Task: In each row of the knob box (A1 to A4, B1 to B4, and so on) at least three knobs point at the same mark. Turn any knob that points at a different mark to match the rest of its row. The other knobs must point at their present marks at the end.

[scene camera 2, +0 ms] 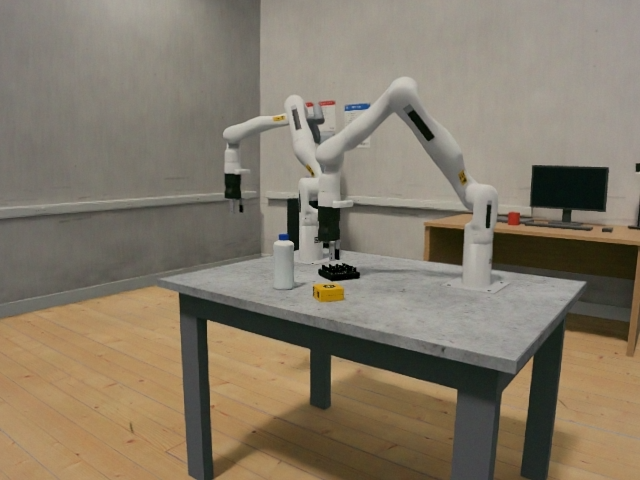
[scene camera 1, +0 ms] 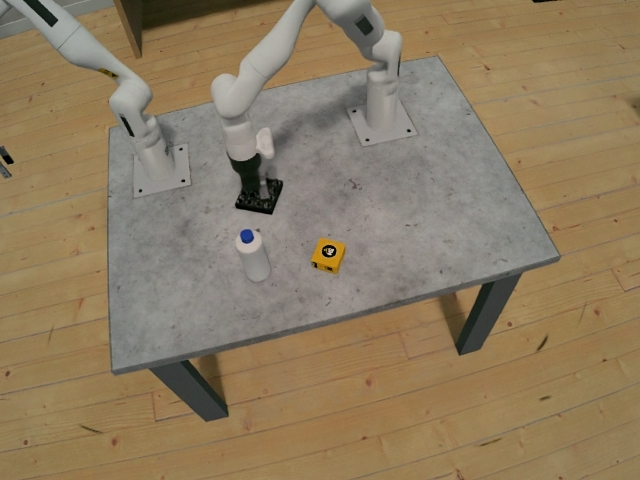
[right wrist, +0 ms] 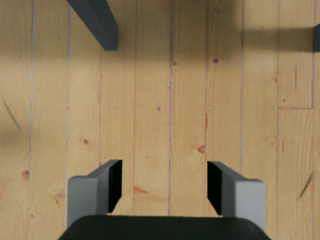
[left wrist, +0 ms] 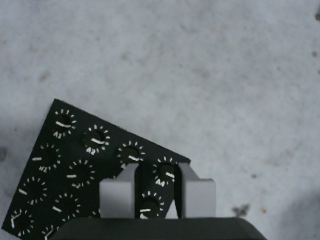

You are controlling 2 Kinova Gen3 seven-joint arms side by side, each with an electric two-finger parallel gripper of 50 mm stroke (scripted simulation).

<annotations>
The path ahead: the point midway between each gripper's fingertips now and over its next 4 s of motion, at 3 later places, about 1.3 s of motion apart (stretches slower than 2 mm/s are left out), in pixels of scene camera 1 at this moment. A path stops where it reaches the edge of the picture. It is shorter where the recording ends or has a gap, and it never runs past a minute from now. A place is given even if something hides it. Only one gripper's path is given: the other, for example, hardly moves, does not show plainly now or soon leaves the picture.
My left gripper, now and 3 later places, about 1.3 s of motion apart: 264, 193; 249, 180; 250, 187; 251, 191
</annotations>
